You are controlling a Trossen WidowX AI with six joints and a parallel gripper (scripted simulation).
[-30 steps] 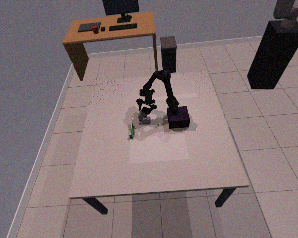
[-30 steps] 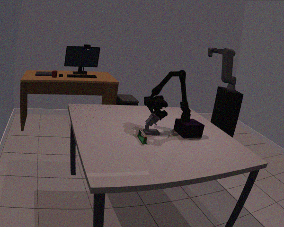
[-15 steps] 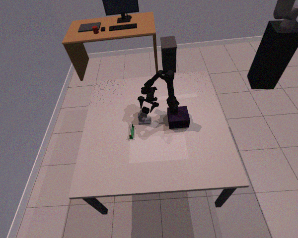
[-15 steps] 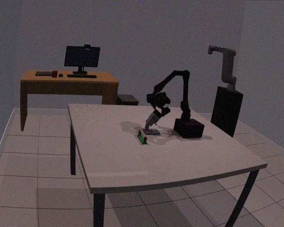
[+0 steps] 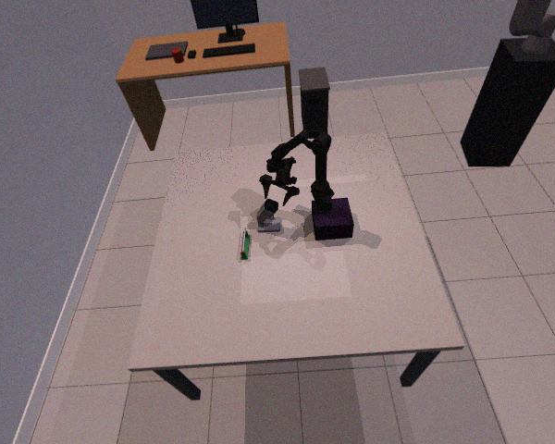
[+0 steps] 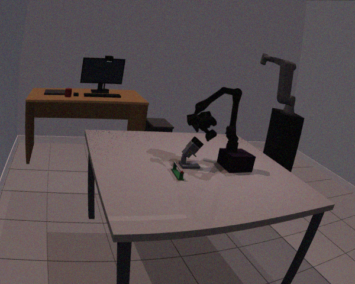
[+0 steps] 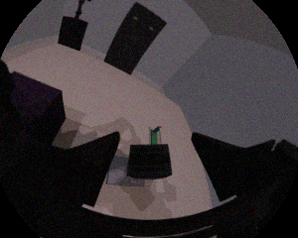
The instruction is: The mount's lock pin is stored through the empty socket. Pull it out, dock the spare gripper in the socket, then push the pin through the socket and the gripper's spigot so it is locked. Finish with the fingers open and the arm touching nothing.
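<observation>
The green bar lies 15 cm ahead of my gripper tip, 12 cm to the left of it and 17 cm below it. The rest, counted from my gripper tip: grey mount 6 cm ahead, 1 cm to the right, 14 cm below; then spare gripper 4 cm ahead, 2 cm to the right, 7 cm below.
</observation>
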